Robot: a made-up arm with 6 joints.
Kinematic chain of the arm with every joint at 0, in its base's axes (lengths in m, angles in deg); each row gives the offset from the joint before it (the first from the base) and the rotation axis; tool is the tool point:
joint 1: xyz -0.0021 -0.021 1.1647 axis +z
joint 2: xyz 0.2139 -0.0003 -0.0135 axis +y
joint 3: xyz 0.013 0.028 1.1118 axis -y
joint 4: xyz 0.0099 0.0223 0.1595 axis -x
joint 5: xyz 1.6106 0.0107 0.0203 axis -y
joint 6: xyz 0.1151 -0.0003 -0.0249 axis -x
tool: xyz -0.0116 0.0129 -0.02
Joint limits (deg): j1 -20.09..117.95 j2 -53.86..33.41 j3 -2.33..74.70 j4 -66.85..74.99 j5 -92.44..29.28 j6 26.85..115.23
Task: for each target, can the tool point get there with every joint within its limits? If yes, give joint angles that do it. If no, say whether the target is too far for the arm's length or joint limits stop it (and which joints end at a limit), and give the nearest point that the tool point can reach.
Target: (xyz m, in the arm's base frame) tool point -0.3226 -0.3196 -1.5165
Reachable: no: joint limits stop it (at a limit: joint 1, joint 2, joint 3, joint 6) | nearest point -1.0780 1.8794 1.1841 | short by 3.564 m
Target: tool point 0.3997 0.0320 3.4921
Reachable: yes | joints 1.87 -40.45 12.66 3.43 14.41 96.21
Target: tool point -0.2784 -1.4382 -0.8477
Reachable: no: joint limits stop it (at a limit: joint 1, joint 2, joint 3, joint 6) | nearest point 2.0523 -0.7647 1.1955 | short by 3.172 m
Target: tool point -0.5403 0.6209 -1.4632
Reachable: no: joint limits stop it (at a limit: joint 1, joint 2, joint 3, joint 6) | nearest point -1.0825 1.9004 1.1696 | short by 2.977 m
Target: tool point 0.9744 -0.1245 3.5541
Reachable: yes | joints -4.57 -10.19 39.91 51.90 -71.86 76.04
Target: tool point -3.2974 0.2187 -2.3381
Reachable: no: too far | nearest point -1.1469 1.9096 1.1766 | short by 4.454 m
